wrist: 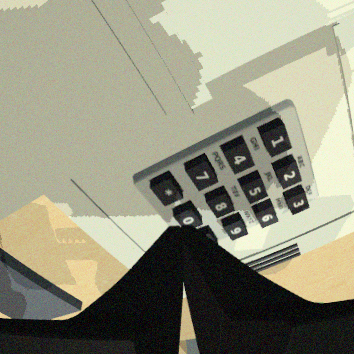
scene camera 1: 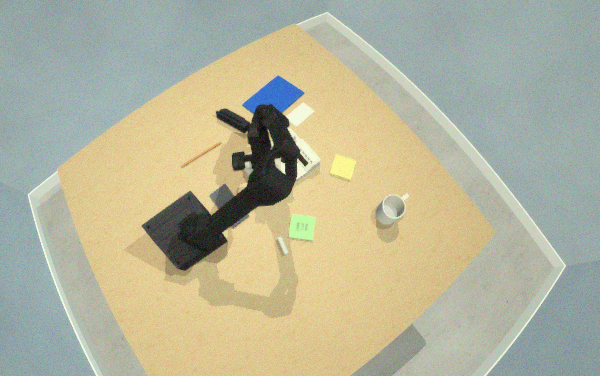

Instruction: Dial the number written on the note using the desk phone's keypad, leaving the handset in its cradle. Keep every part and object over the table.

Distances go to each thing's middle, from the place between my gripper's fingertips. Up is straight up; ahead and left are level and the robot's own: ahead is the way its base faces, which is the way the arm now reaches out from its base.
Labels:
My gripper is now 2 cm short of the 7 key (wrist: 199, 170), 1 cm to the right of it and 1 cm above it. The rest, counted from my hand: 1 key (wrist: 274, 134) (4 cm ahead, 1 cm to the left, 1 cm below); then 4 key (wrist: 235, 151) (3 cm ahead, 1 cm to the left, 1 cm below); then keypad (wrist: 247, 128) (2 cm below, 2 cm ahead).

